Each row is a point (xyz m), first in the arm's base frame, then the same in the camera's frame.
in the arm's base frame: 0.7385 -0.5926 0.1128
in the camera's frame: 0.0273 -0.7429 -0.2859
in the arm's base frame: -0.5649 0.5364 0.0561
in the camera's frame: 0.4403 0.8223 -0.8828
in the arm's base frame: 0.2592 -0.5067 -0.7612
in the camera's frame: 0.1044 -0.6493 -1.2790
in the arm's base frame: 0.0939 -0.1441 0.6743
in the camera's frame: -0.0080 0.1940 -0.0560
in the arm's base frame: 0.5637 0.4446 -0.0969
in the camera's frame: 0.8968 -0.1611 -0.5222
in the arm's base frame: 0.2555 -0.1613 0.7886
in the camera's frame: 0.0205 0.1016 0.1175
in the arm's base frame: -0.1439 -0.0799 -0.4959
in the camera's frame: 0.2297 -0.0213 -1.2080
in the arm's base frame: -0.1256 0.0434 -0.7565
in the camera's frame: 0.4081 -0.0699 -1.4300
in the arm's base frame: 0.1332 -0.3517 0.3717
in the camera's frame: -0.0955 -0.0534 -0.3155
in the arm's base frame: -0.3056 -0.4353 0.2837
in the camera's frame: -0.3398 0.2142 -0.5912
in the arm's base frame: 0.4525 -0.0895 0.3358
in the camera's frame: 0.2805 -0.1835 -0.1988
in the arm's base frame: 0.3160 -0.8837 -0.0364
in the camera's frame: -0.3738 -0.6154 -0.6150
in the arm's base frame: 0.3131 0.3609 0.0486
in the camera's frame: 0.6782 0.0460 -0.5053
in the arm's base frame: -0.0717 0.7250 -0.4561
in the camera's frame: 0.9465 0.3430 -1.1178
